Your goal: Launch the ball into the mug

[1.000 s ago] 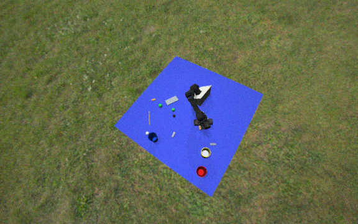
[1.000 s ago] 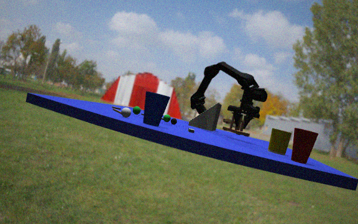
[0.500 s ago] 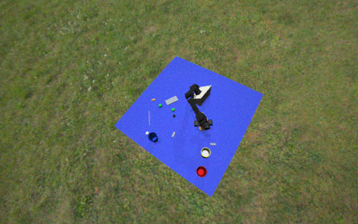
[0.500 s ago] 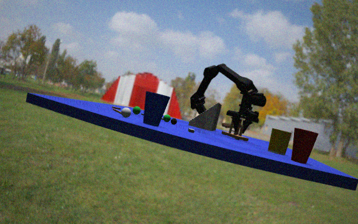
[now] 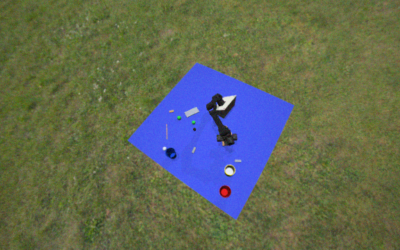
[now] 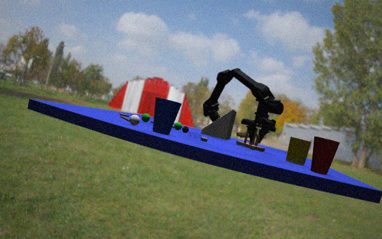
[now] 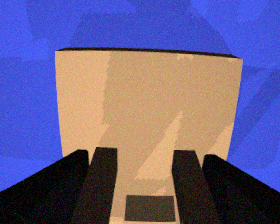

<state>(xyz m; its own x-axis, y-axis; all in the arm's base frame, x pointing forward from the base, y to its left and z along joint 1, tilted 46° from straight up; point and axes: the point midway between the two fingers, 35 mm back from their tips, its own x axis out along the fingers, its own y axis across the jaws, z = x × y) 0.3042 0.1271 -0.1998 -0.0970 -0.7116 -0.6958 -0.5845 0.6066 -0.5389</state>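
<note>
My gripper tip is now 34 cm to the left of the dark round ball, 6 cm short of it and 2 cm above it. From my gripper tip the other things lie so: red mug: 41 cm ahead, 22 cm to the left; then grey plate: 49 cm to the right, 10 cm behind, 3 cm below; then yellow mug: 24 cm ahead, 17 cm to the left.
</note>
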